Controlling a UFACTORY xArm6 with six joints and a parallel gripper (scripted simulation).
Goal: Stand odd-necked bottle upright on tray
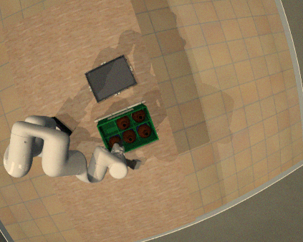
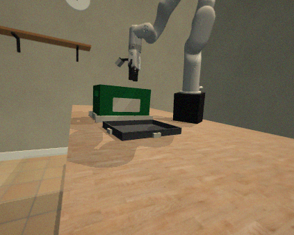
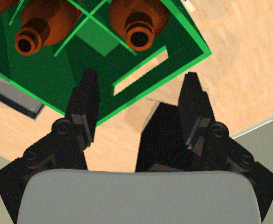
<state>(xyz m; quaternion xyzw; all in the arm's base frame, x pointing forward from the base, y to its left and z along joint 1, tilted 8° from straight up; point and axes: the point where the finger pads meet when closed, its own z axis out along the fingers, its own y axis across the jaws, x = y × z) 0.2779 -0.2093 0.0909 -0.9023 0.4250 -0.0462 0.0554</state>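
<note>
Right now the green crate is 160 mm below my hand, 90 mm ahead of it and 40 mm to the left of it. The rest, counted from my hand: brown bottle (160 mm below, 90 mm ahead, 80 mm to the left); then tray (330 mm to the left, 230 mm below, 130 mm ahead).
</note>
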